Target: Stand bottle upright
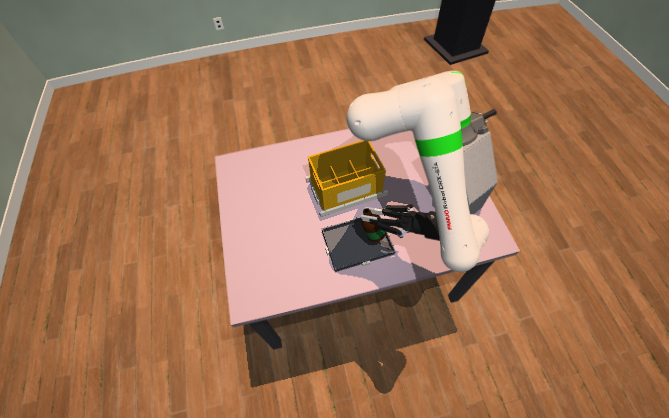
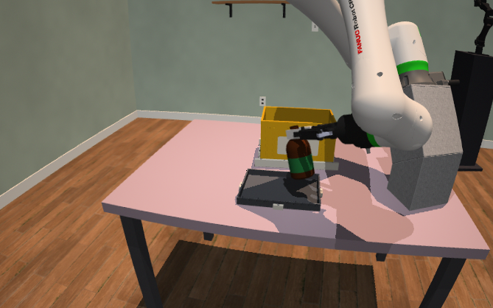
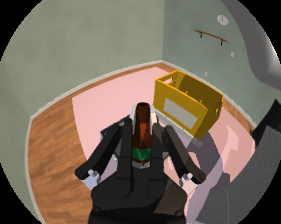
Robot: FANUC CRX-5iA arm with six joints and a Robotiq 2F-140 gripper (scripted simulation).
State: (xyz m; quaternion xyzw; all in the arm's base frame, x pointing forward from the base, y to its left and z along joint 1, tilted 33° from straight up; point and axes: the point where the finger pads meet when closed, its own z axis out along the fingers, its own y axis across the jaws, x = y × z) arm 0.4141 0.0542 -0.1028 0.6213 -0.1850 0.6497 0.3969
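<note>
The bottle lies 60 mm below my hand. The rest, counted from my hand: yellow crate (280 mm to the right, 120 mm below, 30 mm behind); tray (200 mm below, 40 mm ahead, 10 mm to the right).
</note>
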